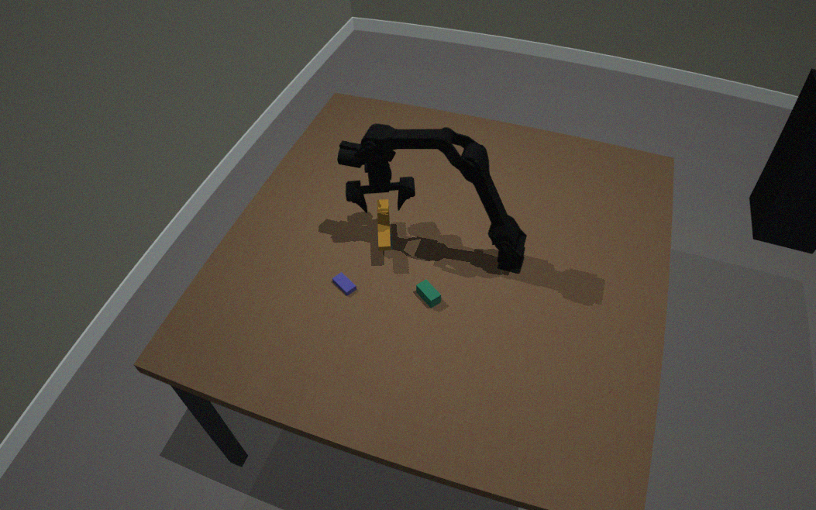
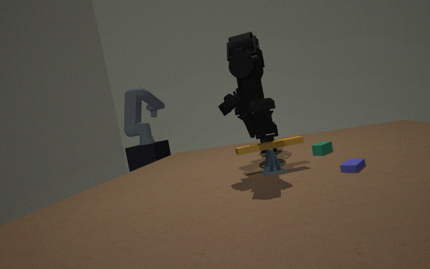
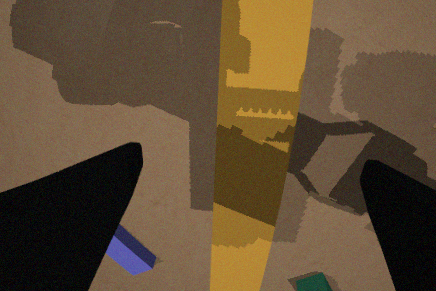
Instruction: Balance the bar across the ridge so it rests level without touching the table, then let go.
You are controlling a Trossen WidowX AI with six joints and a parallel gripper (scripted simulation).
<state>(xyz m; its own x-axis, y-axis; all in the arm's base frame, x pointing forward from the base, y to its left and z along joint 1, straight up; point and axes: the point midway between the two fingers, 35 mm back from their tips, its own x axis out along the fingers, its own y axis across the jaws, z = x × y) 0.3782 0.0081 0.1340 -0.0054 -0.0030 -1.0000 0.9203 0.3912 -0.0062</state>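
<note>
My gripper tip is 3 cm to the right of the yellow bar, 2 cm above it and 1 cm past it. Also, from my gripper tip: purple block 21 cm to the left, 9 cm below, 4 cm ahead; green block 20 cm behind, 18 cm to the left, 8 cm below.
</note>
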